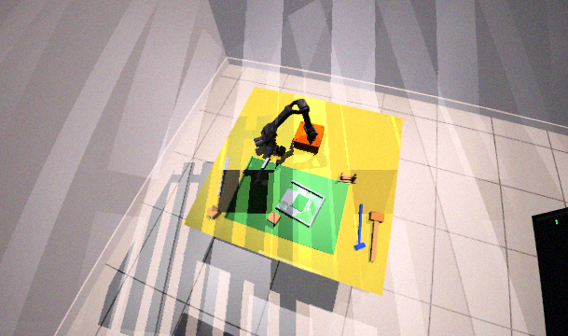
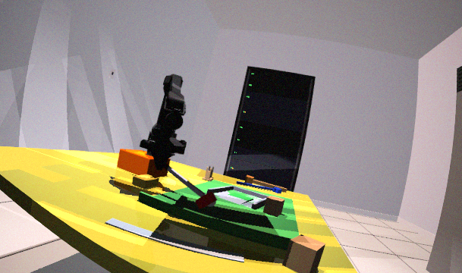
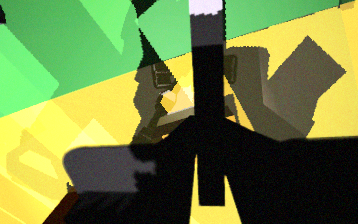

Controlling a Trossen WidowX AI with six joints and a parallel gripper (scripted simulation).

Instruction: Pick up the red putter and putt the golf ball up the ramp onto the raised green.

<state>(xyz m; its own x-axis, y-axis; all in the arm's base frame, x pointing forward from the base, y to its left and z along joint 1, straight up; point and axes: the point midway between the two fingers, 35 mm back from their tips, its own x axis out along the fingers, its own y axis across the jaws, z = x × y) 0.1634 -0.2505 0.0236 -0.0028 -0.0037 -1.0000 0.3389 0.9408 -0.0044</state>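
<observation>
The red putter is 110 mm ahead of my gripper tip and 40 mm to the right of it. From my gripper tip the other things lie so: blue putter (400 mm ahead, 650 mm to the left, 60 mm below); then white golf ball (220 mm ahead, 20 mm to the right, 50 mm below); then flat strip (210 mm ahead, 330 mm to the right, 80 mm below).
</observation>
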